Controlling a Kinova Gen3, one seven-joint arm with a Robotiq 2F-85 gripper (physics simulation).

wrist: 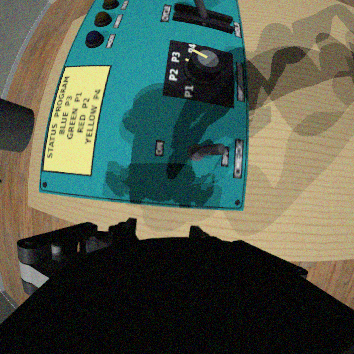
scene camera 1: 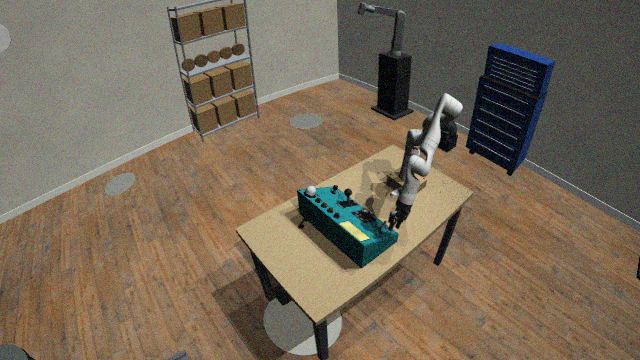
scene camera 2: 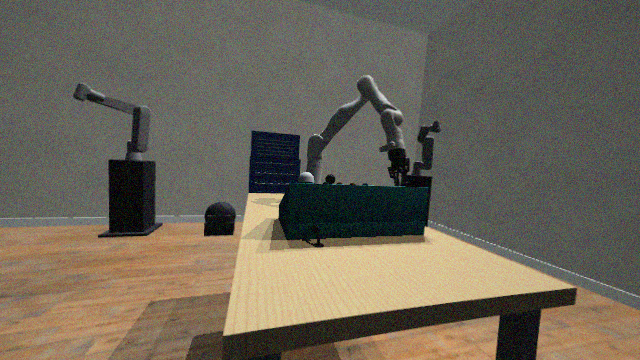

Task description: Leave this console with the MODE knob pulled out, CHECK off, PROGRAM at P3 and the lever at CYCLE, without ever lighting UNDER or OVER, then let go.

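Note:
The teal console [scene camera 1: 348, 232] [scene camera 2: 353, 208] [wrist: 140, 116] stands on the wooden table [scene camera 1: 291, 268] [scene camera 2: 358, 291] [wrist: 298, 175]. In the wrist view the CHECK toggle [wrist: 207, 151] leans towards OFF. The PROGRAM knob [wrist: 207, 62] has its yellow pointer near the P4 mark, past P3. The lever [scene camera 1: 348, 193] [wrist: 201, 7] rises from its slot between CYCLE and HOLD; I cannot tell its exact place. The blue MODE lamp [wrist: 94, 38] is dark. My gripper [scene camera 1: 393, 222] [scene camera 2: 397, 172] is open and empty, just above the console's end by the CHECK toggle. Its fingers are hidden in the wrist view.
A yellow status card [wrist: 75, 119] lists the programs. A white dome [scene camera 1: 310, 191] [scene camera 2: 306, 177] tops the console's far end. A shelf rack [scene camera 1: 251, 60], a blue tool cabinet [scene camera 1: 510, 103] [scene camera 2: 273, 161] and a second arm on a black pedestal [scene camera 1: 393, 82] [scene camera 2: 131, 194] stand by the walls.

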